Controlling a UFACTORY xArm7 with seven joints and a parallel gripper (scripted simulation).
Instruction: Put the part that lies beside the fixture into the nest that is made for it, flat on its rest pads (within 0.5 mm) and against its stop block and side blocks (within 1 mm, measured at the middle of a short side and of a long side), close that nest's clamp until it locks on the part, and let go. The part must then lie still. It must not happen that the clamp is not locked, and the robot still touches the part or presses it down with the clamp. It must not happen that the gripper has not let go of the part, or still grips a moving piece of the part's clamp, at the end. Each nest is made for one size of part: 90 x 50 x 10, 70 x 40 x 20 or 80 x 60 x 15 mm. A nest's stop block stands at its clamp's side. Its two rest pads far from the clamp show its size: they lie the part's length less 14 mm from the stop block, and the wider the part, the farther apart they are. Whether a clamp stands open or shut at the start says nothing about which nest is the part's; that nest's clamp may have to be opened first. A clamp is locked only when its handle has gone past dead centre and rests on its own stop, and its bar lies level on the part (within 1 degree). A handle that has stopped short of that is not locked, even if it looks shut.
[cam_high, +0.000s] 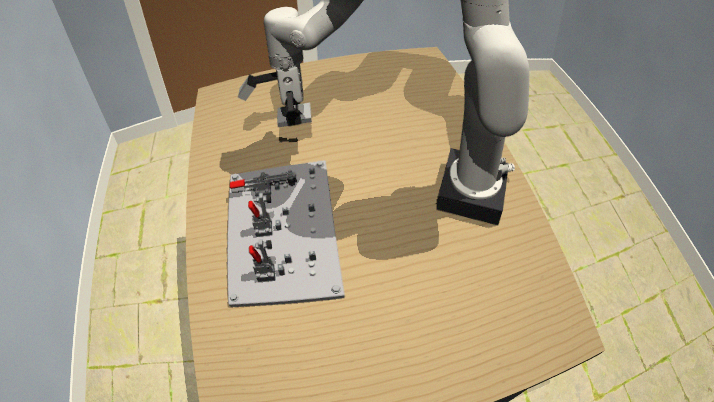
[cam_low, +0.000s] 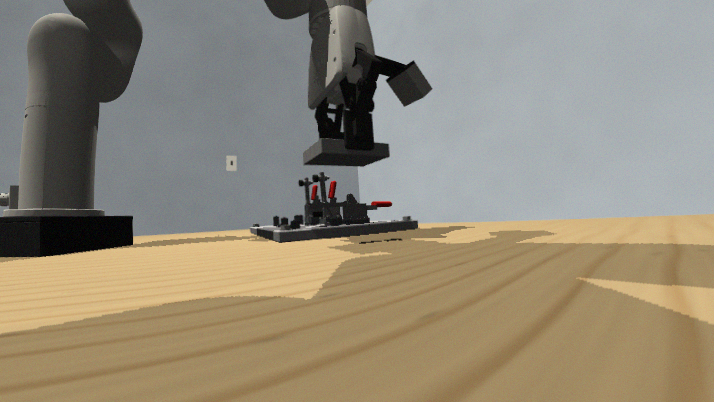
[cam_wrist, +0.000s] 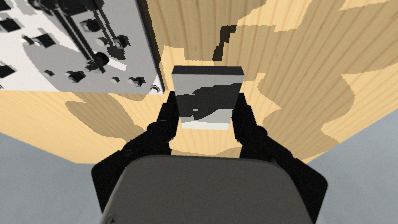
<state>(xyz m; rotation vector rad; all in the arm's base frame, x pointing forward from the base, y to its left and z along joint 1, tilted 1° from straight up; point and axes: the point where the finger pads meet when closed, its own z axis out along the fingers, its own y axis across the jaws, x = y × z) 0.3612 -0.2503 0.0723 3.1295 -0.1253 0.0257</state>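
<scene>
My gripper is now 8 cm short of the grey fixture plate, 25 cm to the right of it and 10 cm above it. Round my hand: flat grey part: 1 cm below.
</scene>
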